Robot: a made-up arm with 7 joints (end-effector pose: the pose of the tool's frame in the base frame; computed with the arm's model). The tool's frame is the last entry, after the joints. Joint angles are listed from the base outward.
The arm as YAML. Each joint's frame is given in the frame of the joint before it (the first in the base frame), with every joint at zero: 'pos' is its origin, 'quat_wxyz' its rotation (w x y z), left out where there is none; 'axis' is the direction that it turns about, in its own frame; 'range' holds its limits. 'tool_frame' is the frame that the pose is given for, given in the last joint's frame.
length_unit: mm
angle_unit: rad
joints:
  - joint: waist
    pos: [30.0, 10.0, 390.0]
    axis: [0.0, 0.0, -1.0]
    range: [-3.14, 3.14]
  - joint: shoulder
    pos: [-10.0, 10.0, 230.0]
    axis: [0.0, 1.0, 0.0]
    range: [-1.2, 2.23]
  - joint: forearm
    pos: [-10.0, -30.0, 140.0]
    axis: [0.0, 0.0, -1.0]
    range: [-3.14, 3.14]
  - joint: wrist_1
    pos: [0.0, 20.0, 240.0]
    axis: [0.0, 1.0, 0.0]
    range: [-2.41, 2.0]
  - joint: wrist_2
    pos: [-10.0, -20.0, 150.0]
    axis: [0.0, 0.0, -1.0]
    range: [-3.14, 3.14]
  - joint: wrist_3
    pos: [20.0, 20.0, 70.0]
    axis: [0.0, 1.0, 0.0]
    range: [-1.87, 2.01]
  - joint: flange
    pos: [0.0, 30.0, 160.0]
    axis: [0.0, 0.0, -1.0]
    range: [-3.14, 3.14]
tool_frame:
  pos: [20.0, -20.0, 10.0]
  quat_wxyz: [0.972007, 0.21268, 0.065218, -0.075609]
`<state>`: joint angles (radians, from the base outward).
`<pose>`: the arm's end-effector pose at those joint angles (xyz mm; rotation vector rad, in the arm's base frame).
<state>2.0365 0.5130 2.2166 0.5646 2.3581 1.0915 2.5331</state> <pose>-54.3 -132.4 1321.9 -0.5089 -0.0328 -2.9466</pose>
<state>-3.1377 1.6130 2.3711 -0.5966 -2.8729 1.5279 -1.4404</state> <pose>-382.9 -180.8 413.5 -2.3212 1.0716 -1.4869</pose>
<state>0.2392 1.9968 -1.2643 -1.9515 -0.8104 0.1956 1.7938</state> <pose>198.0 -388.6 675.7 1.4279 0.4830 -1.7524</pose>
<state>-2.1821 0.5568 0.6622 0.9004 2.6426 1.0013 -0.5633</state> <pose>-14.1 423.0 1180.4 0.0629 -0.1530 -0.9702</pose>
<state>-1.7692 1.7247 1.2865 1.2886 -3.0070 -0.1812 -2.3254</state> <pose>324.0 558.4 526.0 -1.8034 -0.1979 -1.6537</pose>
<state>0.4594 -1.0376 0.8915 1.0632 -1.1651 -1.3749 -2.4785</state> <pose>-548.8 70.3 939.5 -1.4171 -1.0633 1.2854</pose>
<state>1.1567 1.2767 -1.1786 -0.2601 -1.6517 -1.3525 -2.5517</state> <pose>79.2 -613.3 719.6 -1.0251 -2.3924 1.3694</pose>
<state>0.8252 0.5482 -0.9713 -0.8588 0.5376 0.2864 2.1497</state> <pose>-7.5 -286.7 1283.6 0.8196 0.2423 -2.8133</pose>
